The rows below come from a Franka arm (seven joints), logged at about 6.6 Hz.
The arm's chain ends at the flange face. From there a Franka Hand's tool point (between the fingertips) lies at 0.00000 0.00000 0.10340 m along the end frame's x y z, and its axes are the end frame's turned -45 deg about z.
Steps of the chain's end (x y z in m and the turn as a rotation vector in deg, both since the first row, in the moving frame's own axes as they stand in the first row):
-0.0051 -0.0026 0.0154 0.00 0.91 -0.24
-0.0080 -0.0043 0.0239 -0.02 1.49 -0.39
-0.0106 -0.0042 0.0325 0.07 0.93 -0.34
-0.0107 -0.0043 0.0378 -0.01 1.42 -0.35
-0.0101 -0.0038 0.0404 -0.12 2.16 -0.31
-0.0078 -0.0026 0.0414 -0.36 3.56 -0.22
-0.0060 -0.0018 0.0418 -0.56 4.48 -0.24
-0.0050 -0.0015 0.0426 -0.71 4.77 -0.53
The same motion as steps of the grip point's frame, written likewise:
-0.0006 -0.0043 0.0154 -0.64 0.64 -0.24
-0.0007 -0.0068 0.0239 -1.07 1.04 -0.39
-0.0032 -0.0094 0.0325 -0.61 0.71 -0.34
-0.0027 -0.0088 0.0378 -1.01 1.00 -0.35
-0.0018 -0.0069 0.0403 -1.61 1.44 -0.31
0.0004 -0.0024 0.0412 -2.77 2.26 -0.22
0.0020 0.0009 0.0415 -3.56 2.77 -0.24
0.0027 0.0024 0.0422 -3.87 2.87 -0.53

